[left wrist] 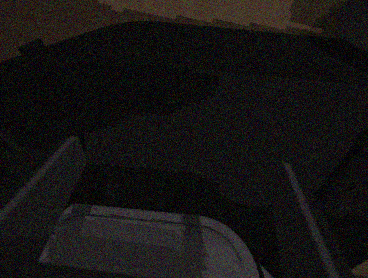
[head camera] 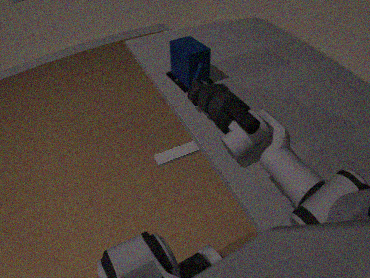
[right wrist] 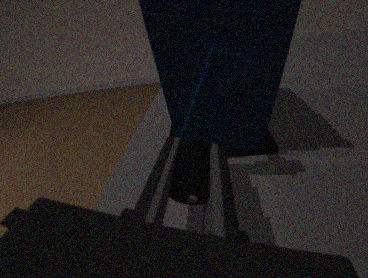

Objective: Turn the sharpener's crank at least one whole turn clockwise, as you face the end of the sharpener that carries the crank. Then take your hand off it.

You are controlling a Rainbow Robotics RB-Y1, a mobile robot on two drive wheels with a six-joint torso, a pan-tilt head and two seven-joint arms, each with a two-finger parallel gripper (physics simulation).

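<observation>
The blue sharpener stands upright on its dark base near the top of the head camera view. Its blue crank arm slants, in the right wrist view, from upper right down to the black crank knob. My right gripper is shut on this knob, with a finger on each side of it, at the crank end of the sharpener. My left gripper is open, with its fingers wide apart in the dark left wrist view and no object visible between them.
A pale flat bar lies on the brown surface, left of my right arm in the head camera view. The grey surface bears the sharpener. A raised pale edge runs along the far side.
</observation>
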